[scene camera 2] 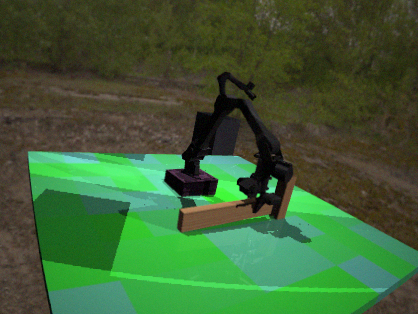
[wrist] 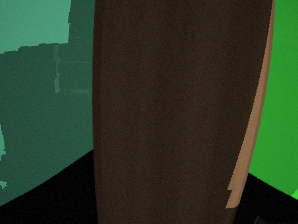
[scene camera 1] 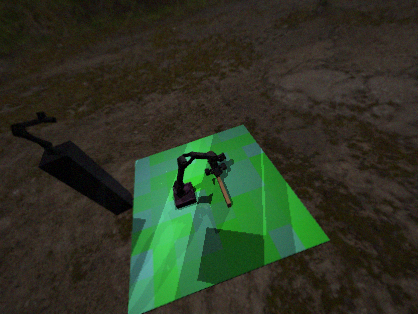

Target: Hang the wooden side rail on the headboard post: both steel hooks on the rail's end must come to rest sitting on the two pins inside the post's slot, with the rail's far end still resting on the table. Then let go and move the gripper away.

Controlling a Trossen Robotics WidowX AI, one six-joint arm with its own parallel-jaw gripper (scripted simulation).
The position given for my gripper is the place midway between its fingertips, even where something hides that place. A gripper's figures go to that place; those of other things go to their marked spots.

My gripper (scene camera 2: 252, 211): 1.15 m from the lens. A wooden side rail (scene camera 2: 194, 218): 0.98 m from the lens.
